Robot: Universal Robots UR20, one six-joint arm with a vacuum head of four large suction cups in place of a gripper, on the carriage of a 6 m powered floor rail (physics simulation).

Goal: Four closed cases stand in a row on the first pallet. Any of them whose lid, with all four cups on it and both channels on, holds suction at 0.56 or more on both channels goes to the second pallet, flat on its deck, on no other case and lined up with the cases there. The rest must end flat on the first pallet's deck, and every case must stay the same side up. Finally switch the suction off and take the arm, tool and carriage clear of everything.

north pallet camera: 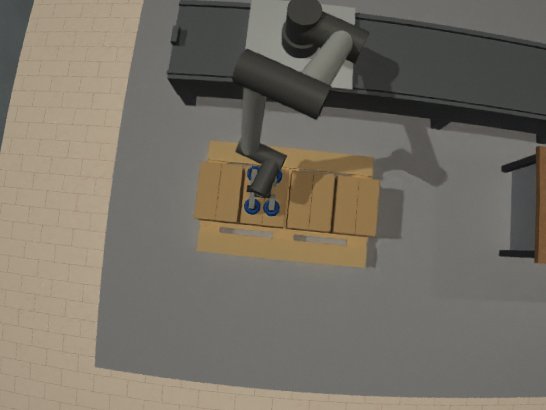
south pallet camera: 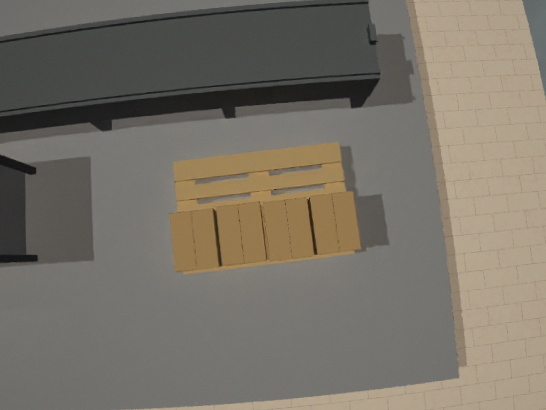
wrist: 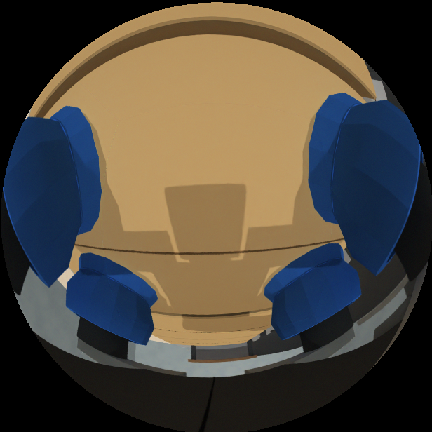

Scene:
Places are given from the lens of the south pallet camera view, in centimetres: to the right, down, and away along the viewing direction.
pallet (south pallet camera: 257,164): -11, -29, 273
case (south pallet camera: 195,238): -49, 21, 244
case (south pallet camera: 288,228): 10, 15, 244
case (south pallet camera: 334,226): 39, 14, 244

